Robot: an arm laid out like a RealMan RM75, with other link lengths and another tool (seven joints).
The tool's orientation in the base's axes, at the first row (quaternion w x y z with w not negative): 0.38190, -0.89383, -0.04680, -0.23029
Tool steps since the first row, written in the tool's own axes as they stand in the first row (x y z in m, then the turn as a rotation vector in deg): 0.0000, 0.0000, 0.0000, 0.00, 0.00, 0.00; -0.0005, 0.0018, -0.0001, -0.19, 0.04, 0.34; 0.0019, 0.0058, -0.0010, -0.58, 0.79, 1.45; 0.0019, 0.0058, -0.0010, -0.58, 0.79, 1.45; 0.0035, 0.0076, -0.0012, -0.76, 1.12, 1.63; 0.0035, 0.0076, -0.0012, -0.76, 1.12, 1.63; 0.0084, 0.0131, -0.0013, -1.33, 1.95, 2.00
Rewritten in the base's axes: 0.0000, 0.0000, 0.0000, 0.00, 0.00, 0.00; 0.0000, -0.0013, -0.0014, -0.03, 0.23, -0.32; 0.0028, -0.0050, -0.0024, 0.23, 0.52, -1.66; 0.0028, -0.0050, -0.0024, 0.23, 0.52, -1.66; 0.0046, -0.0065, -0.0027, 0.23, 0.43, -2.06; 0.0046, -0.0065, -0.0027, 0.23, 0.43, -2.06; 0.0104, -0.0109, -0.0041, 0.07, 0.16, -3.09
